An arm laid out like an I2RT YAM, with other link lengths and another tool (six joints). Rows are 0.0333 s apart.
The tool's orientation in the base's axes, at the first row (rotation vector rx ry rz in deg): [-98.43 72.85 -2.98]
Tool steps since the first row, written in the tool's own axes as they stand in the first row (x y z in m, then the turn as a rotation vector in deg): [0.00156 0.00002 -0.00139 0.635 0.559 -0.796]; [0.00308 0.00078 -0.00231 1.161 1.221 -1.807]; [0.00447 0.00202 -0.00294 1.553 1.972 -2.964]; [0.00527 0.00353 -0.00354 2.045 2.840 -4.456]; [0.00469 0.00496 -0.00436 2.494 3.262 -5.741]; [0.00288 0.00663 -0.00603 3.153 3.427 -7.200]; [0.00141 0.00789 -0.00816 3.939 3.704 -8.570]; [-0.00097 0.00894 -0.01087 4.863 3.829 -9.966]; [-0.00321 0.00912 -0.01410 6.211 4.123 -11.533]
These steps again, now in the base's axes. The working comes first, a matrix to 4 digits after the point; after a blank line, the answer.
The tool's axes in the first row as the columns of a matrix, in the base's axes (used below as rounded here):
[0.4554 -0.7141 0.5317]
[-0.7551 0.0065 0.6555]
[-0.4716 -0.7000 -0.5363]

[-0.00004 -0.00209 0.00000 -0.533 -0.998 -0.264]; [-0.00038 -0.00383 -0.00076 -1.304 -2.053 -0.433]; [-0.00097 -0.00529 -0.00195 -2.277 -3.103 -0.523]; [-0.00200 -0.00628 -0.00306 -3.466 -4.447 -0.563]; [-0.00372 -0.00637 -0.00335 -4.246 -5.625 -0.381]; [-0.00663 -0.00608 -0.00277 -4.840 -7.078 -0.024]; [-0.00933 -0.00636 -0.00181 -5.408 -8.568 0.146]; [-0.01261 -0.00633 0.00003 -5.819 -10.180 0.371]; [-0.01547 -0.00676 0.00269 -6.248 -12.223 0.370]
